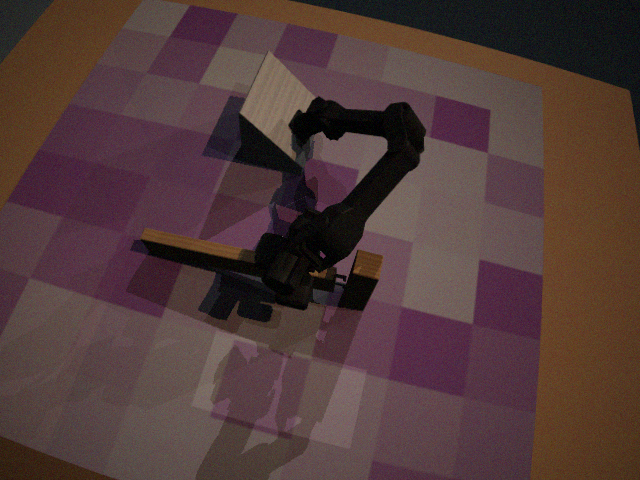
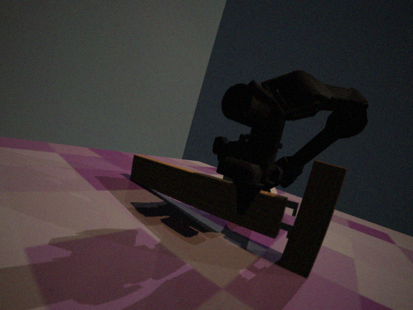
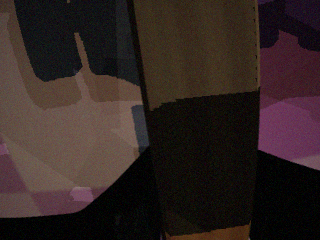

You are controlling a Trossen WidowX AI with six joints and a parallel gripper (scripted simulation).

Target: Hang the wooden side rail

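My gripper tip is now 20 mm past the headboard post, 120 mm to the right of it and 40 mm below it.
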